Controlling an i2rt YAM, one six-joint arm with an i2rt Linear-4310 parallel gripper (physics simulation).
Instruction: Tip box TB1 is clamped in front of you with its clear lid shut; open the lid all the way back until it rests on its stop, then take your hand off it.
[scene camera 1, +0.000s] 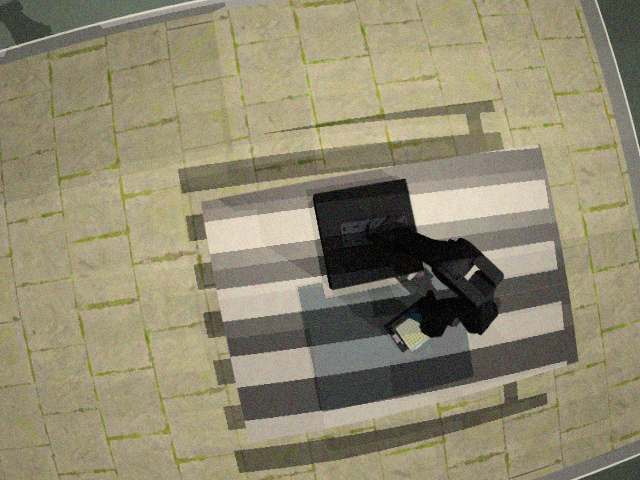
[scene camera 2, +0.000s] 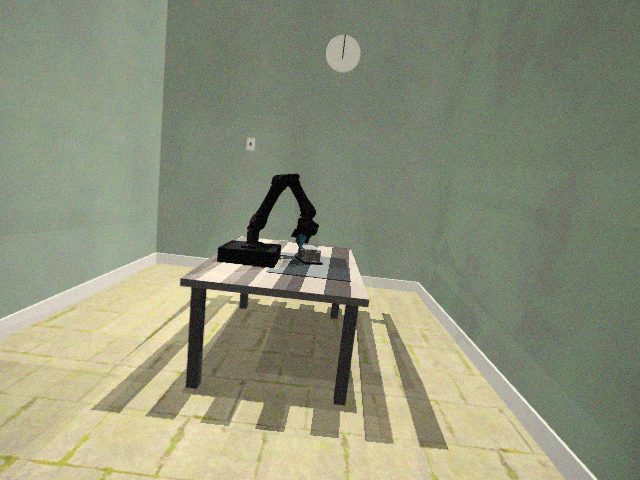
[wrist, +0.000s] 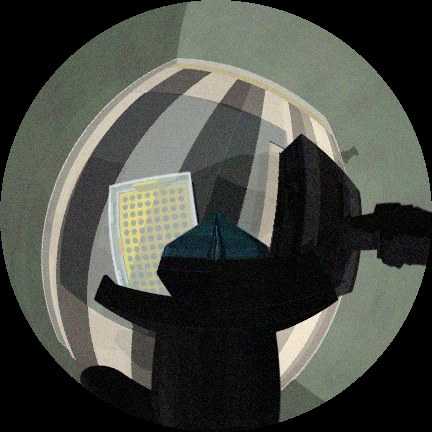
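Pixels of known places: gripper, fingertip midpoint: (scene camera 1: 403, 314) (scene camera 2: 300, 248) (wrist: 215, 215); arm's base, origin of the base link: (scene camera 1: 374, 231) (scene camera 2: 252, 245) (wrist: 344, 233).
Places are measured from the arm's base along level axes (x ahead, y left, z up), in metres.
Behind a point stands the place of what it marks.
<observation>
Tip box TB1 (scene camera 1: 412, 333) {x 0.310, y 0.071, z 0.011 m} (scene camera 2: 310, 255) {x 0.311, y 0.035, z -0.022 m} (wrist: 155, 215) {x 0.302, y 0.073, z 0.011 m} stands upright in a dark holder on the table, its yellow grid of round holes showing from above. Its clear lid (scene camera 2: 311, 248) {x 0.310, y 0.067, z 0.011 m} (wrist: 115, 235) {x 0.333, y 0.104, z 0.011 m} lies over the grid, with pale rims; I cannot tell whether it is slightly raised. My gripper (scene camera 2: 300, 251) {x 0.251, y 0.054, z 0.004 m} (wrist: 215, 215) {x 0.251, y 0.054, z 0.004 m} is shut, its blue fingertips together with nothing between them. It points down beside the box, on the side towards the arm's base. Whether the tips touch the lid's edge is hidden. In scene camera 1 the arm covers part of the box.
A large black block (scene camera 1: 361, 206) {x -0.078, y -0.028, z -0.001 m} (scene camera 2: 248, 253) {x 0.021, y -0.154, z -0.012 m} stands under the arm's base, close to the gripper's side of the box. A bluish mat (scene camera 1: 351, 356) {x 0.369, y -0.108, z -0.067 m} lies under the holder on the striped table (scene camera 1: 268, 369) {x 0.375, y -0.366, z -0.070 m} (scene camera 2: 227, 273) {x -0.017, y -0.349, z -0.070 m}. Striped shadows cross the table and floor.
</observation>
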